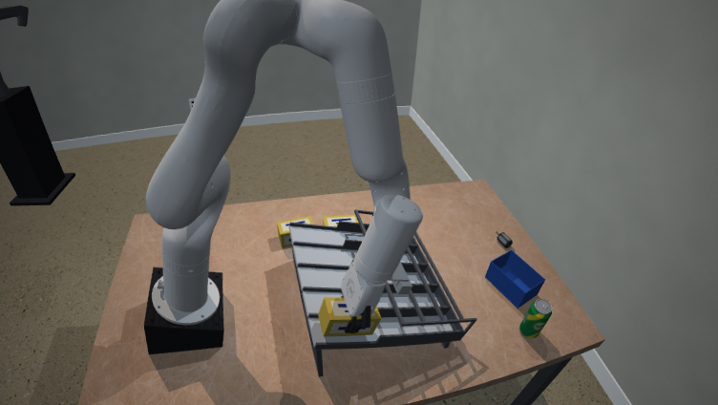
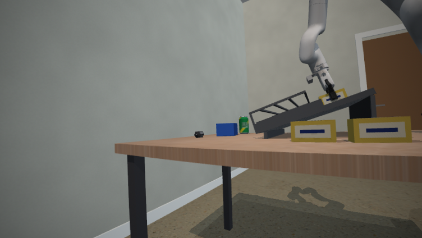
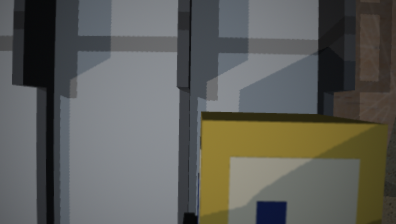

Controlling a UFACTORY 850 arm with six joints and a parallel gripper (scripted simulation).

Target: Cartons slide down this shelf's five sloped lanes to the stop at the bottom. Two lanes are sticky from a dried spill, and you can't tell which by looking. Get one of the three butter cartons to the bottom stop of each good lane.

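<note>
My hand is 2 cm past the dark divider, 4 cm to the right of it and 6 cm above it. From my hand the other things lie so: small black object 59 cm ahead, 42 cm to the left, 17 cm below.
</note>
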